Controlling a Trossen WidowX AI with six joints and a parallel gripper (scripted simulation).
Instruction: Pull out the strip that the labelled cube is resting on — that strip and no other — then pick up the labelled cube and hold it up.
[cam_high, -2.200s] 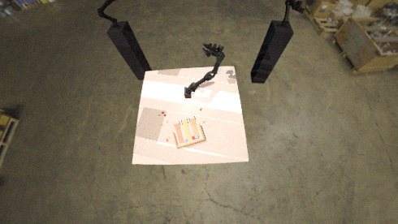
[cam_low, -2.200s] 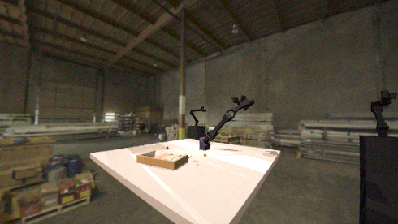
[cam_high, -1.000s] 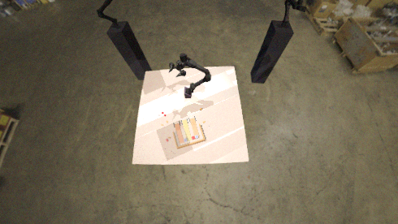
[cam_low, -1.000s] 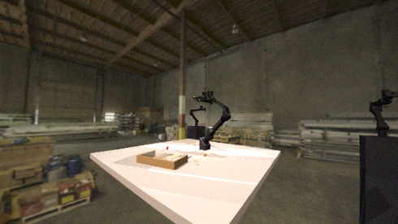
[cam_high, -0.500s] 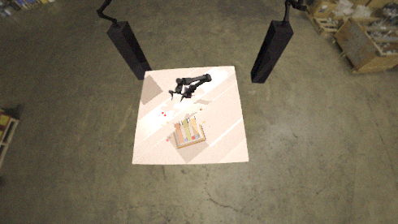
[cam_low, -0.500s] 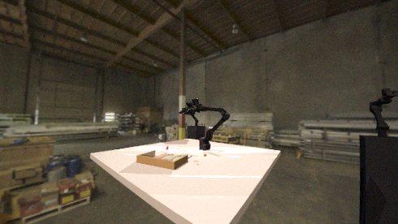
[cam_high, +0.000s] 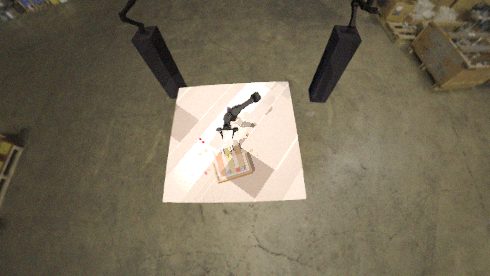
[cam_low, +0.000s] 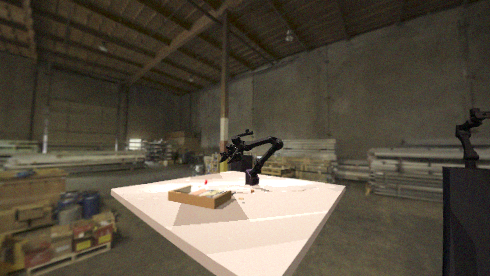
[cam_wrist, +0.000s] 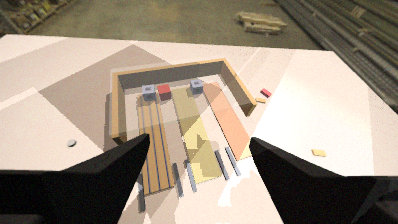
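The brown block lies 200 mm below my gripper tip, 150 mm to the left of it and 140 mm behind it.
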